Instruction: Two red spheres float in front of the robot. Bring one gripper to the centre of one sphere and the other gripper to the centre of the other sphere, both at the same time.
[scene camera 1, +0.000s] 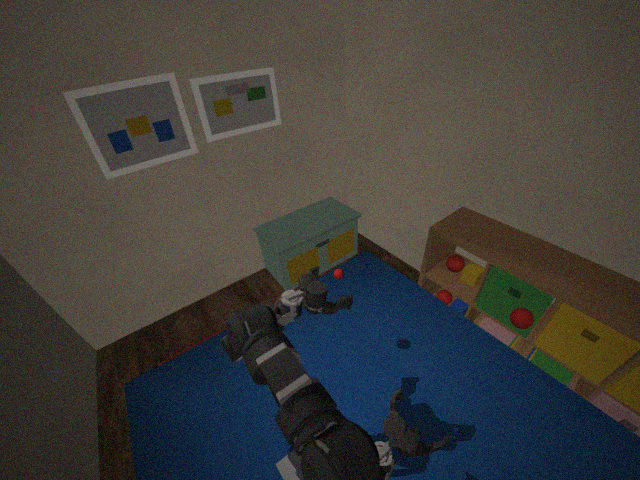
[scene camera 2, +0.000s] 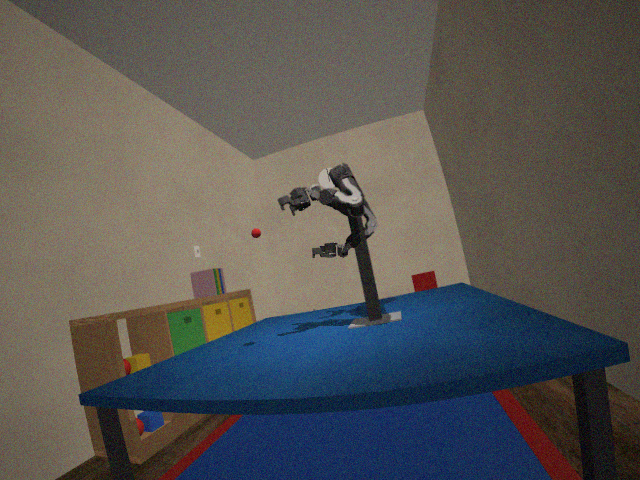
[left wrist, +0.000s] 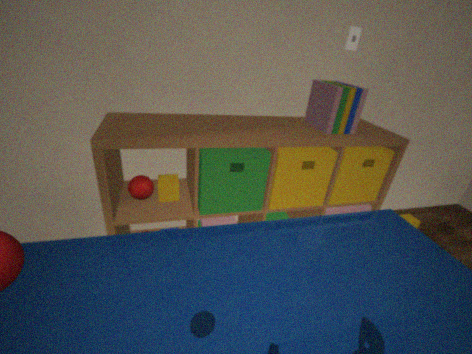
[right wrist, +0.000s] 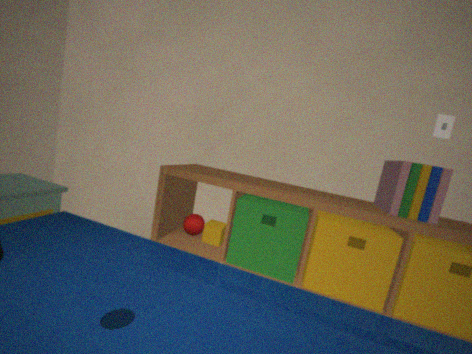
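One red sphere (scene camera 1: 338, 273) (scene camera 2: 255, 232) floats a little beyond my left gripper (scene camera 1: 332, 287) (scene camera 2: 287, 205), below and left of it in scene camera 2; the red sphere (left wrist: 9, 261) cut by the left edge of the left wrist view seems to be this one. The other red sphere (scene camera 1: 522, 317) looks larger, before the shelf in scene camera 1, and does not show in scene camera 2, perhaps behind the left gripper. My right gripper (scene camera 1: 421, 419) (scene camera 2: 313, 252) is open, well left of and below that sphere in scene camera 1. The left gripper is open, apart from its sphere.
A blue table (scene camera 1: 180, 413) (scene camera 2: 413, 341) (left wrist: 280, 280) (right wrist: 200, 310) lies below, with round shadows. A wooden shelf (scene camera 1: 516, 232) (left wrist: 210, 131) (right wrist: 280, 189) holds coloured boxes and other red balls (scene camera 1: 454, 262) (left wrist: 141, 187) (right wrist: 194, 224). A green cabinet (scene camera 1: 305, 217) stands in the corner.
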